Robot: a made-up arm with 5 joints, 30 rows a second.
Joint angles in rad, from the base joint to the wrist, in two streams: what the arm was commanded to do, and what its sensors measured. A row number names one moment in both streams.
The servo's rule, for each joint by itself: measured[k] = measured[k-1] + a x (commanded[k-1-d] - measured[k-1]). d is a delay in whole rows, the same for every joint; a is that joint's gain. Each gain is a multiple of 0.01, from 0.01 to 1. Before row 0 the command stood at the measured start. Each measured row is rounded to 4 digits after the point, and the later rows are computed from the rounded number. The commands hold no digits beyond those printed.
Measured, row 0:
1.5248 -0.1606 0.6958 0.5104 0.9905
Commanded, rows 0 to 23:
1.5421 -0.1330 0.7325 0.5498 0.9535
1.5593 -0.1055 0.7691 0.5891 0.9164
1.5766 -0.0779 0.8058 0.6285 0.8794
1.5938 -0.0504 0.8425 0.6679 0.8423
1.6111 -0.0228 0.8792 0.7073 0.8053
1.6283 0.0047 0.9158 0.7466 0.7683
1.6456 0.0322 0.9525 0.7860 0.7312
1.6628 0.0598 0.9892 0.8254 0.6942
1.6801 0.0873 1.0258 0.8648 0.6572
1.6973 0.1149 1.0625 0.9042 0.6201
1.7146 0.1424 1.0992 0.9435 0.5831
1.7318 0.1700 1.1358 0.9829 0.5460
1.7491 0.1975 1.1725 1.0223 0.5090
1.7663 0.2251 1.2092 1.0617 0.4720
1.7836 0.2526 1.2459 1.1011 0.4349
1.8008 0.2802 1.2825 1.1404 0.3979
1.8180 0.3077 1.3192 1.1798 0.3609
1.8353 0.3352 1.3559 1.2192 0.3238
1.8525 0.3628 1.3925 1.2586 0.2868
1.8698 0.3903 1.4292 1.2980 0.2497
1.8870 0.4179 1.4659 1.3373 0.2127
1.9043 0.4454 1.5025 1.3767 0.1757
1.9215 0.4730 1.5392 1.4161 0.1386
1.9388 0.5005 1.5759 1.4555 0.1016
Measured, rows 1 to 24:
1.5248 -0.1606 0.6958 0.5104 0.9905
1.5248 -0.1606 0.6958 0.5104 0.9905
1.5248 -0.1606 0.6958 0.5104 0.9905
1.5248 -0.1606 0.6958 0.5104 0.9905
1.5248 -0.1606 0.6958 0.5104 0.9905
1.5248 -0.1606 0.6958 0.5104 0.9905
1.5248 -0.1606 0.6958 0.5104 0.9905
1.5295 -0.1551 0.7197 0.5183 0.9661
1.5375 -0.1452 0.7518 0.5325 0.9333
1.5481 -0.1317 0.7869 0.5517 0.8977
1.5604 -0.1154 0.8230 0.5749 0.8611
1.5741 -0.0969 0.8595 0.6014 0.8243
1.5887 -0.0766 0.8961 0.6304 0.7873
1.6041 -0.0548 0.9328 0.6615 0.7503
1.6199 -0.0319 0.9695 0.6943 0.7133
1.6362 -0.0081 1.0061 0.7284 0.6763
1.6527 0.0165 1.0428 0.7636 0.6392
1.6694 0.0417 1.0795 0.7996 0.6022
1.6862 0.0674 1.1161 0.8363 0.5651
1.7032 0.0934 1.1528 0.8735 0.5281
1.7202 0.1197 1.1895 0.9111 0.4911
1.7373 0.1463 1.2262 0.9491 0.4540
1.7544 0.1731 1.2628 0.9874 0.4170
1.7716 0.2000 1.2995 1.0259 0.3800
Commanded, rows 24 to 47:
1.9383 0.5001 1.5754 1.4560 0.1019
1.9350 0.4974 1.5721 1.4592 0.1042
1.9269 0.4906 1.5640 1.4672 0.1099
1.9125 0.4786 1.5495 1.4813 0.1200
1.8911 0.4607 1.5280 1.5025 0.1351
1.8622 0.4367 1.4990 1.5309 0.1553
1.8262 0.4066 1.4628 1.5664 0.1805
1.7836 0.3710 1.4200 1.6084 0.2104
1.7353 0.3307 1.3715 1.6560 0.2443
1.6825 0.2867 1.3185 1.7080 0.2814
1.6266 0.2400 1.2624 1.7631 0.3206
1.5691 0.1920 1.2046 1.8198 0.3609
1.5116 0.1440 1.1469 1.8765 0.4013
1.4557 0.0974 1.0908 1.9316 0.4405
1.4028 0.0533 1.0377 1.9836 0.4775
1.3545 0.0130 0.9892 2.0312 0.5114
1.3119 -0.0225 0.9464 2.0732 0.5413
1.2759 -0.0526 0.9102 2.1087 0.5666
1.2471 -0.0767 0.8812 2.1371 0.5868
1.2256 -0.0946 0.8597 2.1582 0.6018
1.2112 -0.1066 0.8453 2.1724 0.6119
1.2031 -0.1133 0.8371 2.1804 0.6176
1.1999 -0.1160 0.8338 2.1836 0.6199
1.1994 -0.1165 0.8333 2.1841 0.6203
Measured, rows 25 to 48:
1.7888 0.2270 1.3362 1.0646 0.3429
1.8060 0.2542 1.3728 1.1034 0.3059
1.8232 0.2814 1.4095 1.1423 0.2688
1.8404 0.3087 1.4462 1.1813 0.2318
1.8577 0.3360 1.4828 1.2204 0.1948
1.8749 0.3634 1.5195 1.2595 0.1577
1.8922 0.3908 1.5562 1.2987 0.1207
1.9046 0.4127 1.5687 1.3302 0.1083
1.9128 0.4296 1.5709 1.3560 0.1056
1.9166 0.4418 1.5664 1.3782 0.1084
1.9155 0.4492 1.5554 1.3988 0.1161
1.9089 0.4515 1.5376 1.4195 0.1286
1.8963 0.4485 1.5125 1.4418 0.1462
1.8774 0.4401 1.4802 1.4667 0.1688
1.8521 0.4263 1.4411 1.4950 0.1963
1.8206 0.4072 1.3959 1.5272 0.2280
1.7833 0.3831 1.3456 1.5634 0.2632
1.7410 0.3545 1.2915 1.6033 0.3011
1.6946 0.3220 1.2350 1.6466 0.3406
1.6452 0.2864 1.1777 1.6926 0.3807
1.5940 0.2486 1.1212 1.7404 0.4202
1.5424 0.2095 1.0669 1.7890 0.4580
1.4917 0.1702 1.0164 1.8374 0.4932
1.4432 0.1317 0.9709 1.8846 0.5249

